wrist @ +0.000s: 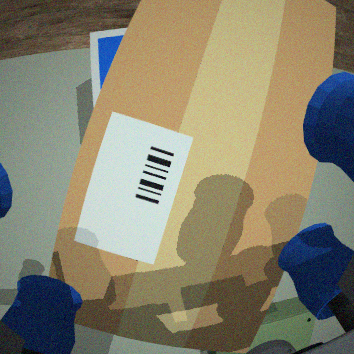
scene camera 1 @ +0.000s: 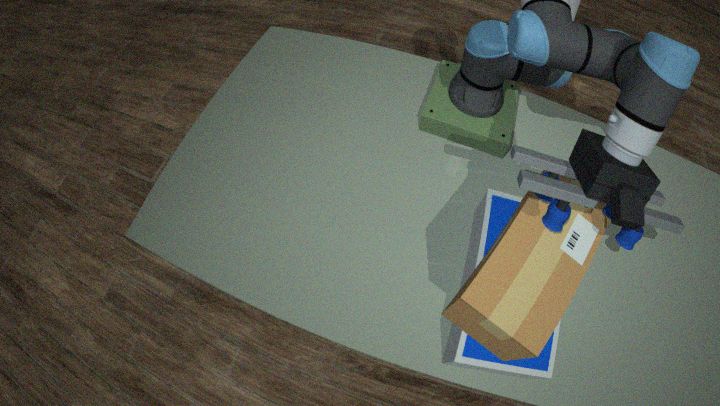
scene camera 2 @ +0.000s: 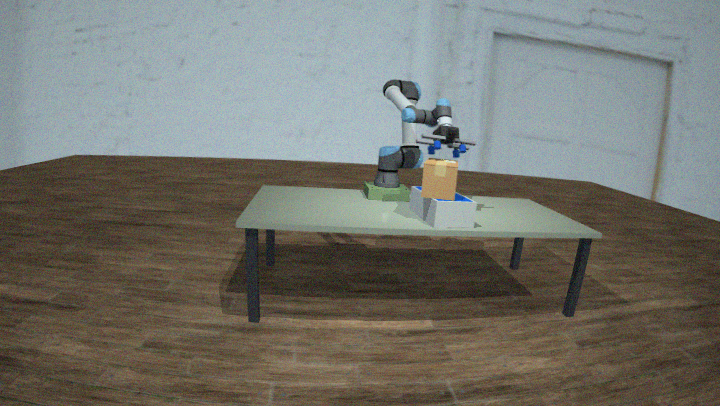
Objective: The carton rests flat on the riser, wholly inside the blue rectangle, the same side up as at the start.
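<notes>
The brown carton rests on the white riser and looks level, with its tape strip and barcode label on top. It is turned askew to the blue rectangle. Its near left corner juts past the riser's left rim in both scene views, so it is not wholly inside the blue. Blue shows beside and in front of it. My gripper is open, its four blue cups apart from the carton, above its far, labelled end. The carton's underside is hidden.
The arm stands on a green base block behind and left of the riser. All stand on the pale green table, and the riser is close to its front edge. A wood floor surrounds the table.
</notes>
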